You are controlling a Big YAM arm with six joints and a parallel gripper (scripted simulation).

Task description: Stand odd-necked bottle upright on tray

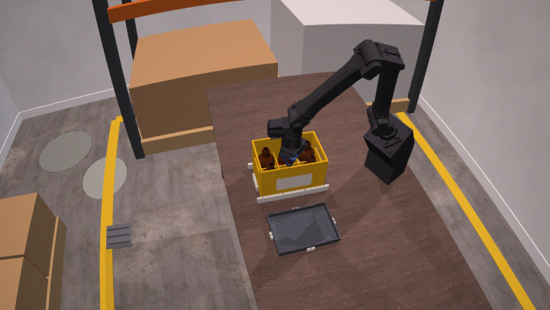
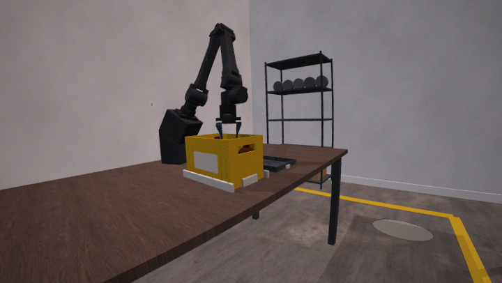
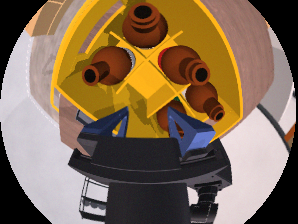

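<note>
My gripper is now 70 mm above the yellow crate, 40 mm to the left of it and 10 mm short of it. Round my hand: glass bottle: 90 mm ahead, 70 mm below, 20 mm to the left; dark tray: 230 mm to the left, 140 mm below, 20 mm behind.
</note>
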